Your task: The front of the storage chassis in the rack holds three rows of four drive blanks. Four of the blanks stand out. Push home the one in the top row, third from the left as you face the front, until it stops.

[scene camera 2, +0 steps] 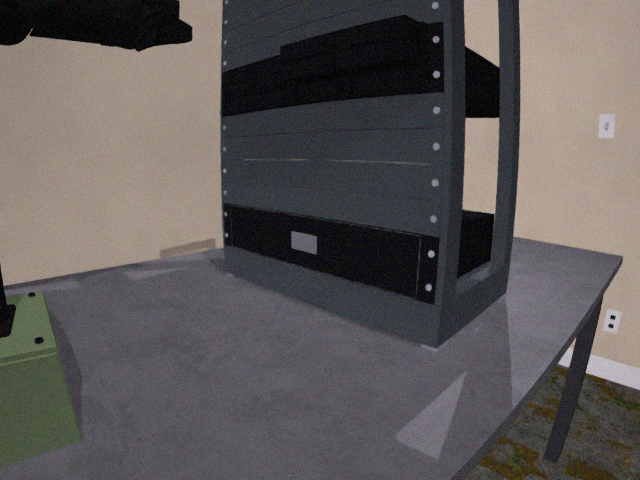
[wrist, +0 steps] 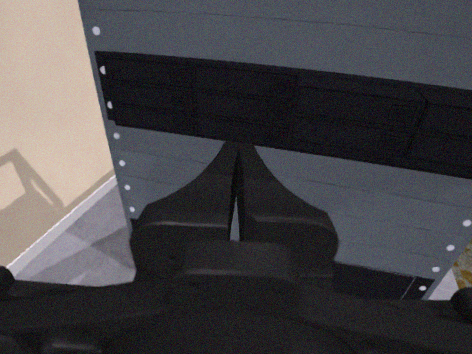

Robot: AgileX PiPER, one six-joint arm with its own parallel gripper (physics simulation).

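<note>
The storage chassis (scene camera 2: 361, 67) (wrist: 240, 100) is a black band across the rack, with rows of dark blanks. In the wrist view the top-row blank third from the left (wrist: 357, 92) appears right of the fingers, with an edge standing out at its right end; its exact depth is too dark to tell. Dark stepped shapes stand out along the chassis top in the scene view. My gripper (scene camera 2: 189, 32) (wrist: 238, 160) is shut and empty. It hangs in the air in front of the rack, left of it in the scene view, apart from the blanks.
The grey rack (scene camera 2: 448, 206) (wrist: 165, 150) stands on the grey table (scene camera 2: 206, 361) (wrist: 85, 245). Plain panels lie above and below the chassis. A lower black unit (scene camera 2: 361, 253) (wrist: 370, 280) has a pale label. A green block (scene camera 2: 36, 403) stands at the left. A wall (scene camera 2: 103, 155) rises behind.
</note>
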